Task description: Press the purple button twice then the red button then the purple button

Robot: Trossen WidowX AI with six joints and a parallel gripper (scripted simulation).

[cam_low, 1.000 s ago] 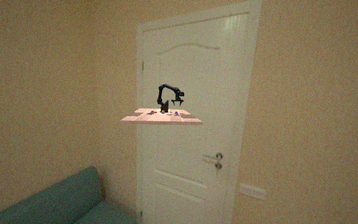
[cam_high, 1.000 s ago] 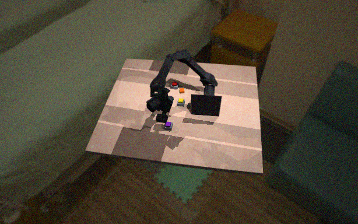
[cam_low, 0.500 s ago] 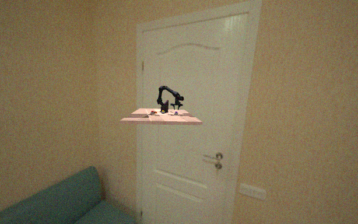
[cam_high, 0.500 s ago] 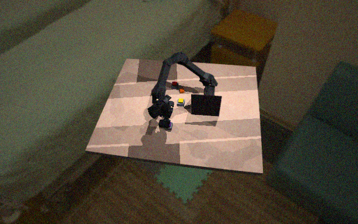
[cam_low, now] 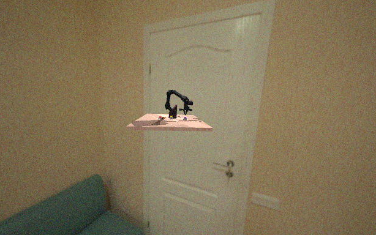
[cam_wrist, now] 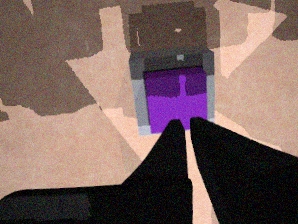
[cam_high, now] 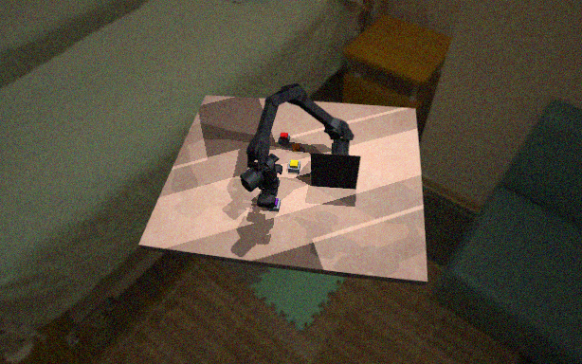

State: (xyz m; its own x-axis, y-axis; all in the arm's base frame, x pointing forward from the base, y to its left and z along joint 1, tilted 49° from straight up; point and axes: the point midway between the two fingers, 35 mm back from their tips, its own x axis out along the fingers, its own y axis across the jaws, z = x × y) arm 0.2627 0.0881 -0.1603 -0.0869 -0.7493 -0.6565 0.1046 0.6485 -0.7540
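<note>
Now: the purple button 30 mm below my gripper tip. The rest, counted from my gripper tip: red button (360 mm to the right, 30 mm below, 20 mm behind); yellow button (200 mm to the right, 70 mm behind, 30 mm below); orange block (310 mm to the right, 70 mm behind, 50 mm below).
</note>
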